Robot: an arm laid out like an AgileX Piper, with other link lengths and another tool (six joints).
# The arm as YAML. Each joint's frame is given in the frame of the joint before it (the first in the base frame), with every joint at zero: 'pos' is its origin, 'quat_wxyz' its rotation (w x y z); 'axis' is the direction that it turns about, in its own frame. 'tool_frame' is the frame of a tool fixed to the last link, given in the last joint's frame.
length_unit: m
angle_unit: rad
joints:
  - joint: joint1
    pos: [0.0, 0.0, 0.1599]
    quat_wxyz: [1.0, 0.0, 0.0, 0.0]
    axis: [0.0, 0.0, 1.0]
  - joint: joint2
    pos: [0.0, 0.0, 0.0]
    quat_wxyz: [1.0, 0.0, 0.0, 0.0]
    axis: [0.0, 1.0, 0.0]
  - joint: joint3
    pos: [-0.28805, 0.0, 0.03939]
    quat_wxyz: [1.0, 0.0, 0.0, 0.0]
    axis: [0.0, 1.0, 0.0]
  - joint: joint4
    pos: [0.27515, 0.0, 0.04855]
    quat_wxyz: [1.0, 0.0, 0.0, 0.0]
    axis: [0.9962, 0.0, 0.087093]
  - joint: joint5
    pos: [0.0, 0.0, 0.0]
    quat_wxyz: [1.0, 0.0, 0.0, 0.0]
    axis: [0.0, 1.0, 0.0]
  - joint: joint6
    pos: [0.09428, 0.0, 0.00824]
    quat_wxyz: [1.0, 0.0, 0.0, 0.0]
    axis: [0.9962, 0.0, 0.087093]
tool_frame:
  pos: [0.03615, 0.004, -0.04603]
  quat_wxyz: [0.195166, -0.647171, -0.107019, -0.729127]
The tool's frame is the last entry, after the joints.
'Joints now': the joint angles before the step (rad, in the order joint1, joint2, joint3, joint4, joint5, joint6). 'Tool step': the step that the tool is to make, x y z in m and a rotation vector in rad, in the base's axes. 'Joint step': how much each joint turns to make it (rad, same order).
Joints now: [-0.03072 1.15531 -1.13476 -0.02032 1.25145 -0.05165]
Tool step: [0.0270 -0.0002 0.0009 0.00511 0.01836 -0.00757]
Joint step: [0.00008 0.10134 -0.08050 0.00147 -0.00217 0.00837]
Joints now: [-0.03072 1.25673 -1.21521 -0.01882 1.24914 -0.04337]
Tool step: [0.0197 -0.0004 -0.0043 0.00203 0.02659 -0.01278]
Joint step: [0.00005 0.07792 -0.05088 -0.00349 -0.00013 0.01356]
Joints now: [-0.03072 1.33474 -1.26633 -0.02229 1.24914 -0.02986]
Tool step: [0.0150 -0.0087 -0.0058 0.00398 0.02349 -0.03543]
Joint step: [-0.03320 0.06188 -0.03609 0.00208 -0.00210 0.00242]
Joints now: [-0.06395 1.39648 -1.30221 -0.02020 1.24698 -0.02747]
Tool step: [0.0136 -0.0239 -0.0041 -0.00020 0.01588 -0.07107]
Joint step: [-0.08206 0.06152 -0.04585 0.00165 -0.00012 -0.01156]
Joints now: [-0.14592 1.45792 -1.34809 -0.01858 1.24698 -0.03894]
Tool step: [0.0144 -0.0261 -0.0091 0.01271 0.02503 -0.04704]
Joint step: [-0.08272 0.07678 -0.04800 0.01860 -0.00215 -0.03790]
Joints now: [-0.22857 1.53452 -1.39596 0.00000 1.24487 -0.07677]
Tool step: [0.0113 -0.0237 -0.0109 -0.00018 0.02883 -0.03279]
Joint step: [-0.06117 0.07152 -0.04105 0.00001 -0.00265 -0.02936]
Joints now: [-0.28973 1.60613 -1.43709 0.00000 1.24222 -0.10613]
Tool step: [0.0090 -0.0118 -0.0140 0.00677 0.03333 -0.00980]
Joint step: [-0.02464 0.05909 -0.01892 0.00002 -0.00634 -0.01524]
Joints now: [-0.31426 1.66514 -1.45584 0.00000 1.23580 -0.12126]
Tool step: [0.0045 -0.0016 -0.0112 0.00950 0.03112 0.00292]
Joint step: [0.00005 0.03411 0.00007 -0.00001 -0.00165 -0.00293]
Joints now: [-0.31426 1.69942 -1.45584 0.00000 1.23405 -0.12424]
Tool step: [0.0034 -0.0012 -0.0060 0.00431 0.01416 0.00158]
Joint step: [-0.00003 0.02122 -0.00429 0.00000 -0.00214 -0.00164]
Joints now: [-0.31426 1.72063 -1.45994 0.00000 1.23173 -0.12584]
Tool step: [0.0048 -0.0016 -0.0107 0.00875 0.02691 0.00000]
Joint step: [-0.00010 0.03488 -0.00427 0.00002 -0.00231 -0.00011]
